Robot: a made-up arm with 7 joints.
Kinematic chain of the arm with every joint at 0, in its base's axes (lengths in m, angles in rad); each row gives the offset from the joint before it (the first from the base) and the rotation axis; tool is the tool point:
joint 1: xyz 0 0.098 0 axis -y
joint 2: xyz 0 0.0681 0 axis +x
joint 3: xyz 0 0 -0.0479 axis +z
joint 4: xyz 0 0 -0.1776 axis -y
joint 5: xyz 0 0 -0.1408 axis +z
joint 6: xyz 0 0 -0.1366 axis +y
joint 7: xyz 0 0 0 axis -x
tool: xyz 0 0 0
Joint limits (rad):
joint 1: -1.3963..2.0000
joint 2: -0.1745..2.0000
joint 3: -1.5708..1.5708
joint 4: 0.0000..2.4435
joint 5: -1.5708..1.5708
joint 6: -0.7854..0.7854
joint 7: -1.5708..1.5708
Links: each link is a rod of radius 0.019 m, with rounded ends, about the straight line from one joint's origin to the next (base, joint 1, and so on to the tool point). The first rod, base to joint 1, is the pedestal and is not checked.
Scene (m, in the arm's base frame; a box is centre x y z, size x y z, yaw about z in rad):
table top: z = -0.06
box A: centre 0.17 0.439 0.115 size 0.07 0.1 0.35 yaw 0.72
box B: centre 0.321 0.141 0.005 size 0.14 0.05 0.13 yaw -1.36
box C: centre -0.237 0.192 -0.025 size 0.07 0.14 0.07 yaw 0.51
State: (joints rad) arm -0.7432 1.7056 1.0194 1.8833 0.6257 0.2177 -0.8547
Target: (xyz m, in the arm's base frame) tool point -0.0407 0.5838 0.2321
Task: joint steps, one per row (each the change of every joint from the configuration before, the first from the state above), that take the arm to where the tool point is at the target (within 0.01 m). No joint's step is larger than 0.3 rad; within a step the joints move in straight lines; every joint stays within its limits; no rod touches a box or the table.
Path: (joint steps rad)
1: 0.2054 0.0618 0.0727 -0.1371 0.0039 -0.0860 0.0637
2: 0.2054 0.0618 0.0726 -0.1372 0.0040 -0.0860 0.0637
3: 0.2055 0.0617 0.0727 -0.1371 0.0039 -0.0860 0.0638
4: 0.1001 -0.0488 0.1111 -0.2857 -0.0039 0.0860 -0.0638
5: 0.1002 -0.0489 0.1112 -0.2857 -0.0040 0.0860 -0.0637
6: 0.1002 -0.0489 0.1111 -0.2857 -0.0039 0.0860 -0.0637

